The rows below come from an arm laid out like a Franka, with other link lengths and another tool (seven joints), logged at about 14 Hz.
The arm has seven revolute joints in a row. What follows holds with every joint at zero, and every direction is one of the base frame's.
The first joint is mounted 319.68 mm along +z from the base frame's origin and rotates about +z.
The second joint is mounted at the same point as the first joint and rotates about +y.
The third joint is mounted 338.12 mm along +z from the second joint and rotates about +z.
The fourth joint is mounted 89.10 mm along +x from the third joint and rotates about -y.
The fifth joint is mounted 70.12 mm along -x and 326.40 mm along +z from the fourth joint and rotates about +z.
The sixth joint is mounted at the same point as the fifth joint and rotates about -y.
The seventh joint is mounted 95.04 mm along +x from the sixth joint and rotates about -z.
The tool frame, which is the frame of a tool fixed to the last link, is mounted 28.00 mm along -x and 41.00 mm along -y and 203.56 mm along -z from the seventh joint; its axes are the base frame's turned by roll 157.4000, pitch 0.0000 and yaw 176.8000 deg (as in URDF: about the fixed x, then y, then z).
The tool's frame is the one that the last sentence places.
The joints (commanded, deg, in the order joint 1, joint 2, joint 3, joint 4, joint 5, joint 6, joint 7), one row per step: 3.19, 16.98, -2.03, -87.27, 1.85, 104.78, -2.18; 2.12, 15.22, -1.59, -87.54, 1.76, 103.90, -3.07; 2.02, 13.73, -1.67, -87.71, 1.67, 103.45, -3.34; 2.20, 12.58, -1.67, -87.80, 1.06, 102.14, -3.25; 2.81, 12.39, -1.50, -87.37, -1.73, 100.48, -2.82; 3.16, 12.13, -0.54, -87.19, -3.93, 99.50, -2.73; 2.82, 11.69, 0.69, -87.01, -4.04, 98.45, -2.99; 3.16, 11.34, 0.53, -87.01, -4.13, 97.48, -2.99; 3.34, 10.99, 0.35, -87.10, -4.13, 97.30, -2.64; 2.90, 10.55, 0.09, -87.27, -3.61, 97.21, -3.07; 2.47, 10.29, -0.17, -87.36, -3.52, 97.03, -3.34; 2.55, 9.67, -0.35, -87.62, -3.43, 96.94, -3.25; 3.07, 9.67, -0.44, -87.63, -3.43, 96.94, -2.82; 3.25, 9.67, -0.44, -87.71, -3.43, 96.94, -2.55
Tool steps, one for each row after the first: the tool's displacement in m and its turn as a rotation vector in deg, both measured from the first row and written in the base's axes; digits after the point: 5 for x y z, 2 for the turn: -0.00644, -0.00764, 0.01485, 0.09, -0.62, 0.28; -0.01118, -0.00991, 0.02816, 0.03, -1.50, 0.40; -0.01825, -0.01011, 0.03767, -0.53, -1.25, 0.64; -0.02243, -0.01143, 0.04257, -3.23, -0.24, 1.49; -0.02464, -0.00648, 0.04694, -5.21, 0.21, 3.02; -0.02814, 0.00060, 0.05112, -5.09, 0.61, 4.10; -0.03230, 0.00179, 0.05350, -5.24, 1.22, 4.26; -0.03432, 0.00192, 0.05607, -5.28, 1.13, 3.90; -0.03636, -0.00325, 0.05856, -4.80, 1.00, 3.55; -0.03808, -0.00963, 0.06018, -4.75, 1.05, 3.11; -0.04089, -0.01027, 0.06412, -4.69, 0.78, 2.90; -0.04102, -0.00594, 0.06406, -4.71, 0.77, 2.90; -0.04138, -0.00412, 0.06349, -4.71, 0.83, 2.81
